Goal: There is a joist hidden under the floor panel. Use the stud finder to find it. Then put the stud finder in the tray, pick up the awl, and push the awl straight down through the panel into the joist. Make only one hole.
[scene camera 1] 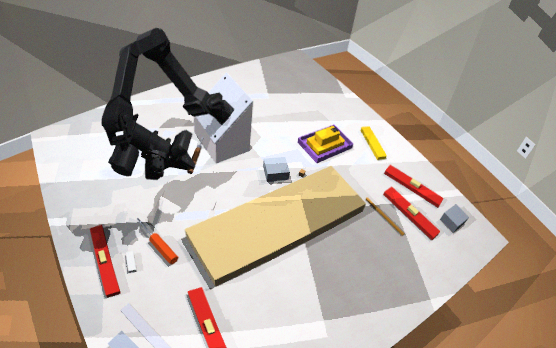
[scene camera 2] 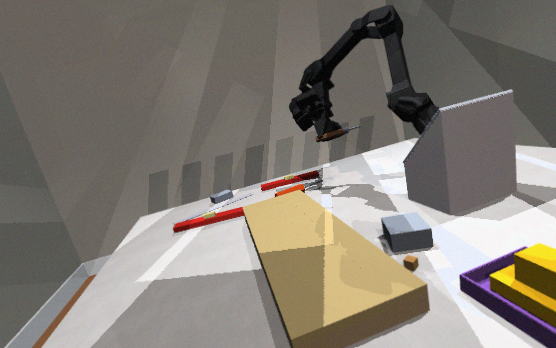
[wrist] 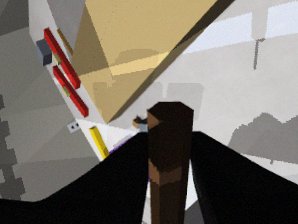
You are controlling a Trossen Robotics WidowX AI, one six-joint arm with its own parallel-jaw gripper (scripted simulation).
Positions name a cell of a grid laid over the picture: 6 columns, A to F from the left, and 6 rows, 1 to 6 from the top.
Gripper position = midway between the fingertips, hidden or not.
Labels:
My gripper shows in scene camera 1 (C3), in scene camera 2 (D3) and in the wrist view (D4).

